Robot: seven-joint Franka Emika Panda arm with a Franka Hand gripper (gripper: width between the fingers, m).
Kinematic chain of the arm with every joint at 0, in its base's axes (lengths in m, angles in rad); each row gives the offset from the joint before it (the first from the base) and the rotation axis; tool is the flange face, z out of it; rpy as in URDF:
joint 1: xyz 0 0 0.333 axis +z
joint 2: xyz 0 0 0 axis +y
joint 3: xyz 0 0 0.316 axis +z
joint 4: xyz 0.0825 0 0 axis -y
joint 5: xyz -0.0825 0 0.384 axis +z
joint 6: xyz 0 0 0 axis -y
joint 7: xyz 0.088 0 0 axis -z
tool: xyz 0 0 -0.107 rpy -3.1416 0 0
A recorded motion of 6 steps. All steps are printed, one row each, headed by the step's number.
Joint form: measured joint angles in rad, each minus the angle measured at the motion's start. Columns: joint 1, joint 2, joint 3, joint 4, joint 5, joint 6, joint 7.
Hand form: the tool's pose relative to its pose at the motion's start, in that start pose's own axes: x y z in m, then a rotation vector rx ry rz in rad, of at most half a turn. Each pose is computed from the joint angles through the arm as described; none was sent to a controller.
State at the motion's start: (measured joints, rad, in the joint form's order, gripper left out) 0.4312 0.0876 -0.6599 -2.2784 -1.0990 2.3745 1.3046
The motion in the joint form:
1: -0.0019 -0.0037 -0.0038 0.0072 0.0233 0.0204 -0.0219
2: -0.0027 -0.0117 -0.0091 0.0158 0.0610 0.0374 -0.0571
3: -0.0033 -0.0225 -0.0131 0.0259 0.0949 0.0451 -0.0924
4: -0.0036 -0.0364 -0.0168 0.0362 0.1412 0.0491 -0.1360
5: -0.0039 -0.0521 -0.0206 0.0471 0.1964 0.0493 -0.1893
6: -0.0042 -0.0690 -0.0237 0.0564 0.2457 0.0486 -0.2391
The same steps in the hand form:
1: 0.0054 0.0009 -0.0026 0.0251 -0.0057 0.0060
2: 0.0125 0.0033 -0.0064 0.0532 -0.0184 0.0136
3: 0.0205 0.0069 -0.0110 0.0757 -0.0278 0.0199
4: 0.0290 0.0114 -0.0165 0.1012 -0.0440 0.0286
5: 0.0379 0.0170 -0.0222 0.1288 -0.0648 0.0352
6: 0.0460 0.0229 -0.0280 0.1567 -0.0820 0.0400

